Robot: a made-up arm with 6 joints.
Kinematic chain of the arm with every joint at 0, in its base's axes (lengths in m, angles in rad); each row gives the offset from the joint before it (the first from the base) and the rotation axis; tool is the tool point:
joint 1: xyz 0 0 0.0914 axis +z
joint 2: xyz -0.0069 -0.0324 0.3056 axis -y
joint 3: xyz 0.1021 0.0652 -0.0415 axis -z
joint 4: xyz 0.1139 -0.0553 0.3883 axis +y
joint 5: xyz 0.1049 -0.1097 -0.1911 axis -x
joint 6: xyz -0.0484 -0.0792 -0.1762 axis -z
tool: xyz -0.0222 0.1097 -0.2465
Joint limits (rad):
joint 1: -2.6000..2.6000
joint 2: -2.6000..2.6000
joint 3: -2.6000..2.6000
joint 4: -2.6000..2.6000
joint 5: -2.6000..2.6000
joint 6: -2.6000..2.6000
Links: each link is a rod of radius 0.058 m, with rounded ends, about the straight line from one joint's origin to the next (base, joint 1, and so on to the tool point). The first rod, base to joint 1, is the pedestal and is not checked.
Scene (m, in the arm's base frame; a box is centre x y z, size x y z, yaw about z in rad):
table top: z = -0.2
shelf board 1: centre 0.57 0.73 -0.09 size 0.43 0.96 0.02 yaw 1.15
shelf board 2: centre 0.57 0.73 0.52 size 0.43 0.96 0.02 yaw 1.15
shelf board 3: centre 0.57 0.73 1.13 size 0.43 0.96 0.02 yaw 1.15
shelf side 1: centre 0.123 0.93 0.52 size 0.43 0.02 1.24 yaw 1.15
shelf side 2: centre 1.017 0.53 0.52 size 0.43 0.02 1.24 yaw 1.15
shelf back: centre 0.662 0.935 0.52 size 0.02 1 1.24 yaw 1.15
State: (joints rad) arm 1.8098 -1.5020 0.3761 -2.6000 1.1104 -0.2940
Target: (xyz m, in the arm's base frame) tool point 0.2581 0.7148 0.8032
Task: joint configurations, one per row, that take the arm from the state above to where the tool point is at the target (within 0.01 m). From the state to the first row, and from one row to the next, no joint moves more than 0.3 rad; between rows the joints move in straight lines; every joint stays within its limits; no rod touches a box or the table.
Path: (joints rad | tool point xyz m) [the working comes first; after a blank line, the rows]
Joints at the target: 2.0296 -1.1145 0.8599 -2.6000 1.2225 -0.2253
Straight joint move there: touches shelf board 2.

1: 1.8839 -1.5420 0.3278 -2.6000 1.3534 -0.3441 | 0.3837 0.7545 0.2425
2: 1.9581 -1.5821 0.2794 -2.6000 1.5963 -0.3942 | 0.3596 0.6879 0.2407
3: 2.0322 -1.6221 0.2311 -2.6000 1.8393 -0.4443 | 0.3272 0.6129 0.2410
4: 2.1064 -1.6621 0.1827 -2.6000 2.0823 -0.4944 | 0.2862 0.5314 0.2431
5: 2.1805 -1.7021 0.1344 -2.6000 2.3253 -0.5446 | 0.2364 0.4455 0.2461
6: 2.1874 -1.5492 0.4130 -2.6000 2.1653 -0.4643 | 0.2226 0.5260 0.4143
7: 2.1944 -1.3963 0.6916 -2.6000 2.0053 -0.3840 | 0.1967 0.5455 0.6083
8: 2.2013 -1.2434 0.9703 -2.6000 1.8454 -0.3037 | 0.1620 0.5000 0.8032
9: 2.1441 -1.2004 0.9335 -2.6000 1.6377 -0.2776 | 0.2008 0.5758 0.8126
10: 2.0869 -1.1575 0.8967 -2.6000 1.4301 -0.2514 | 0.2334 0.6480 0.8118
11: 2.0296 -1.1145 0.8599 -2.6000 1.2225 -0.2253 | 0.2581 0.7148 0.8032

